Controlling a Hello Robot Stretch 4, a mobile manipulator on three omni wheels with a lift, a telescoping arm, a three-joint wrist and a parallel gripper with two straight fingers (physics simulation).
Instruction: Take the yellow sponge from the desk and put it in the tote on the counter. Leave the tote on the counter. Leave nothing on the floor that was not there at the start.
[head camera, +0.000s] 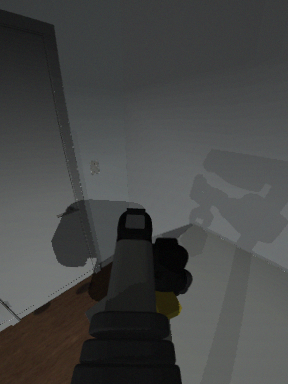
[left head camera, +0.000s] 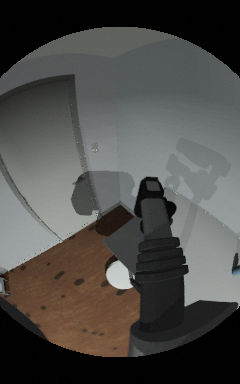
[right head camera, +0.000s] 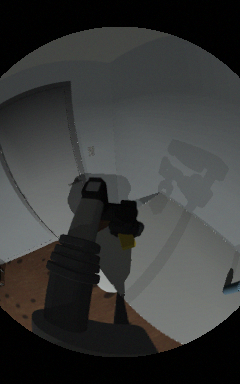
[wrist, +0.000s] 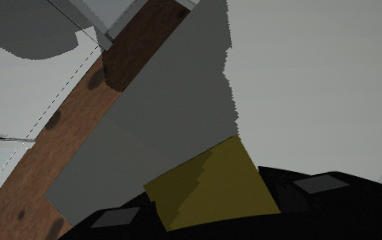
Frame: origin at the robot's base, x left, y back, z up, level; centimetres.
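Where they show: gripper, between the fingertips: (head camera: 159, 294) (right head camera: 124, 235) (wrist: 214, 190); robot's base, origin of its link: (left head camera: 122, 273).
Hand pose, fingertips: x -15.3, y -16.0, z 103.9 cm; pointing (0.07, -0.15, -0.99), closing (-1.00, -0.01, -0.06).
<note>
Things, the pixels of their top centre, and the offset from my fingertips. "spot": a spot on its surface instead. Level surfaces: height alone.
- yellow sponge, centre of its top: (head camera: 163, 294) (right head camera: 125, 235) dx -0.7, dy +2.0, dz +4.4 cm
- pale grey desk, height of its surface: dz -12.9 cm
- Brown wooden floor, height of its surface: dz -107.9 cm
- blue object, a spot on its surface: (left head camera: 236, 271) spot: dx -64.6, dy +43.4, dz -7.6 cm
The yellow sponge (head camera: 168, 306) (right head camera: 127, 242) (wrist: 225, 175) is a flat block held at a tilt between the fingers. My gripper (right head camera: 126, 233) (wrist: 214, 190) is black and shut on the sponge, with one dark finger on each side of it in the wrist view. It holds the sponge above the pale grey desk (head camera: 260, 310) (left head camera: 210, 255) (right head camera: 175, 280) (wrist: 310, 90), near the desk's left edge. In the head camera view the arm and wrist hide part of the gripper and sponge. The tote and the counter cannot be made out in these views.
A grey door (head camera: 30, 150) (left head camera: 40, 150) (right head camera: 40, 160) stands in the wall at the left. Brown wooden floor (left head camera: 60, 300) (wrist: 70, 125) runs between it and the desk. A white round thing (left head camera: 119, 277) is beside the desk. A blue object (left head camera: 236, 271) (right head camera: 231, 288) is on the desk at the far right.
</note>
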